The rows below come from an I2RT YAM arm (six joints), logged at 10 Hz.
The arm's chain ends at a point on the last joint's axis. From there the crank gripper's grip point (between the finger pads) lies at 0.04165 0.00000 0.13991 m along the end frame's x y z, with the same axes.
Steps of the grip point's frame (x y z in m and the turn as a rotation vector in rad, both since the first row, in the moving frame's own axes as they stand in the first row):
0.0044, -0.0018, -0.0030, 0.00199, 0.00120, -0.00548
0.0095, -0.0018, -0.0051, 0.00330, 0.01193, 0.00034
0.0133, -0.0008, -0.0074, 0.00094, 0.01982, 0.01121
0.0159, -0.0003, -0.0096, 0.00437, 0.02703, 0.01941
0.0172, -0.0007, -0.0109, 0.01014, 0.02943, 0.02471
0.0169, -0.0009, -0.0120, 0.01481, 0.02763, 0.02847
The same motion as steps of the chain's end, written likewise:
0.0042, -0.0013, -0.0029, 0.00199, 0.00120, -0.00548
0.0078, -0.0014, -0.0046, 0.00330, 0.01193, 0.00034
0.0105, -0.0012, -0.0065, 0.00094, 0.01982, 0.01121
0.0121, -0.0005, -0.0084, 0.00437, 0.02703, 0.01941
0.0131, -0.0004, -0.0096, 0.01014, 0.02943, 0.02471
0.0130, -0.0001, -0.0108, 0.01481, 0.02763, 0.02847

